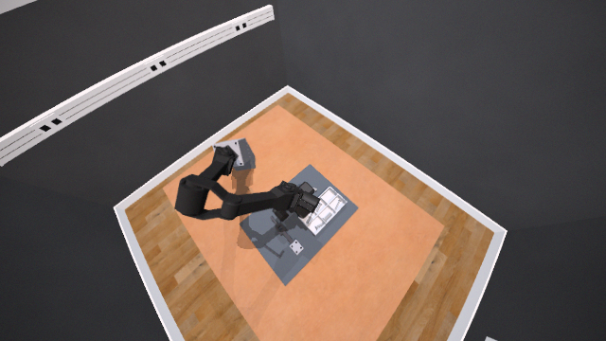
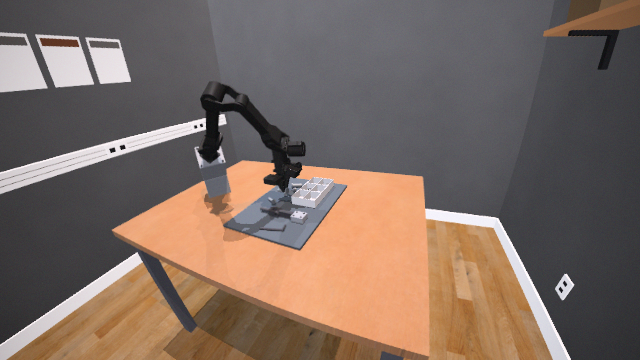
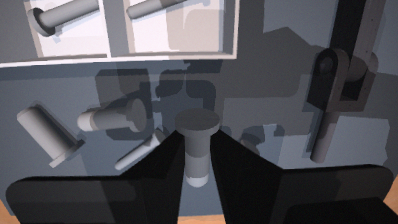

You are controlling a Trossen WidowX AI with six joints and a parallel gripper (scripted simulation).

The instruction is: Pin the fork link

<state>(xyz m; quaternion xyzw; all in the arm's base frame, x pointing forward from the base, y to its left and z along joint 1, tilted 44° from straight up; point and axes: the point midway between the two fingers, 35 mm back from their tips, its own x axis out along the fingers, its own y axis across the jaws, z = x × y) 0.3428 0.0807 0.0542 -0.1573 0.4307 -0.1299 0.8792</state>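
The grey mat lies 40 mm ahead of my hand, 20 mm to the right of it and 80 mm below it. The rest, counted from my hand: dark fork link: 110 mm to the right, 60 mm below; then thick headed pin: 10 mm behind, 30 mm below; then dark flat bar: 40 mm ahead, 120 mm to the right, 60 mm below.
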